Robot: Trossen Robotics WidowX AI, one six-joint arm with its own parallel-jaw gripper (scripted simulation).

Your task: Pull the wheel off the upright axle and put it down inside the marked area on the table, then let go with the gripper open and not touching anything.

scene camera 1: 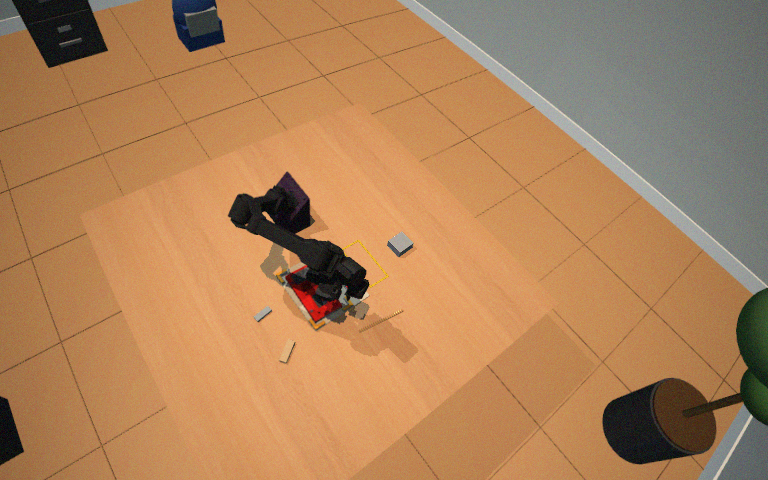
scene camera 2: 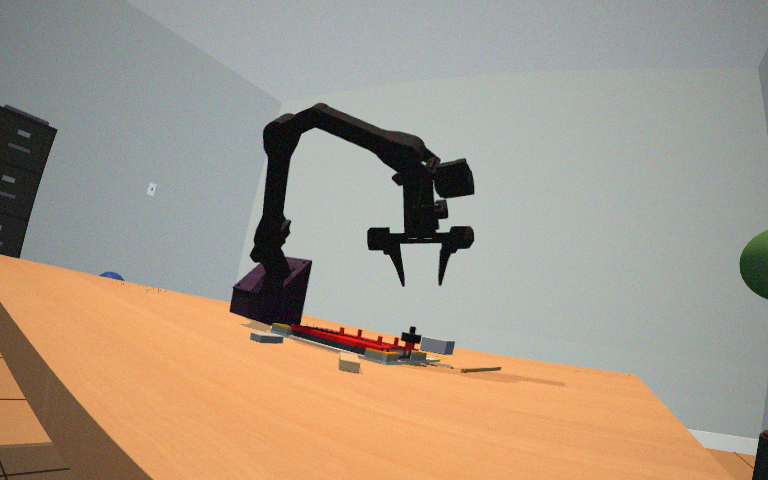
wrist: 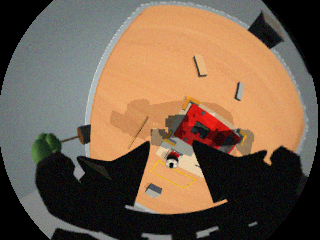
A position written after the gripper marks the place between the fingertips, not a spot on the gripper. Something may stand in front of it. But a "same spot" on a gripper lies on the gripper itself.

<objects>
The gripper shows in scene camera 1, in scene camera 2 and in the wrist view [171, 143]. The same spot on the gripper: [scene camera 2: 391, 247] is [scene camera 1: 318, 284]. One and the same spot on a grey base plate: [scene camera 2: 385, 358] is [scene camera 1: 315, 329].
</objects>
